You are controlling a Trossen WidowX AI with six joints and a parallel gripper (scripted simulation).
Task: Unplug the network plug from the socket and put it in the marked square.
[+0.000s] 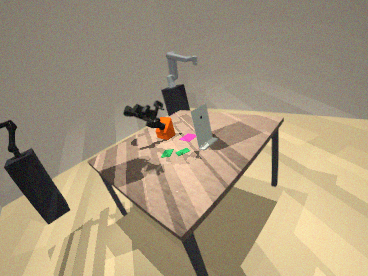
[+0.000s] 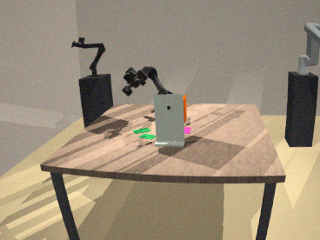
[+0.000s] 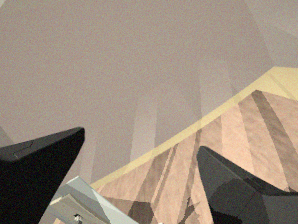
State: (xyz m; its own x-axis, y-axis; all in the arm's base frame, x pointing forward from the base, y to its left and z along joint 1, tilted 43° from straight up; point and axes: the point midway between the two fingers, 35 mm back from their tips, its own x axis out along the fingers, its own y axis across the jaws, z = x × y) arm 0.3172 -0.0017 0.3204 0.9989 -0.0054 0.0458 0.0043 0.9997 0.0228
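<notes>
My gripper tip is now 8 cm short of the pale plug, 25 cm to the right of it and 11 cm above it. From my gripper tip the other things lie so: upright panel: 10 cm ahead, 25 cm to the left, 20 cm below; then magenta square: 12 cm behind, 29 cm to the left, 33 cm below.
</notes>
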